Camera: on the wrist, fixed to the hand. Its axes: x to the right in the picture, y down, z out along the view.
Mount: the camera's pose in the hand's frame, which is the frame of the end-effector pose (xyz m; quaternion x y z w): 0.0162 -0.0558 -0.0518 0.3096 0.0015 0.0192 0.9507
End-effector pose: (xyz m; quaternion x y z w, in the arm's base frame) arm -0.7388 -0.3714 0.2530 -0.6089 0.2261 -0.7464 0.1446
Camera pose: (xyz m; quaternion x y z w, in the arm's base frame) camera -0.7895 -0.3232 0.2872 -0.5287 -0.0042 -0.7778 0.3400
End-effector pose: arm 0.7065 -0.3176 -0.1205 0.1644 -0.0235 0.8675 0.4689
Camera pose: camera 0.7305 -0.2632 -0.1708 0.2997 0.2438 0.8412 0.3783
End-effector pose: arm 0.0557 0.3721 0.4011 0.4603 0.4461 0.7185 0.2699
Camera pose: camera 0.0007 0.3902 0.3490 0.5286 0.6381 0.5508 0.0996
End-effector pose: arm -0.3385 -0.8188 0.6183 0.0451 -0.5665 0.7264 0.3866
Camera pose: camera -0.2963 -0.7628 0.6521 0.1506 -0.3139 0.8734 0.3405
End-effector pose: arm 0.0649 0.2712 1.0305 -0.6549 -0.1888 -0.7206 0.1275
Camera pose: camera -0.0073 0.2995 1.0370 -0.5857 -0.3898 -0.6251 0.3381
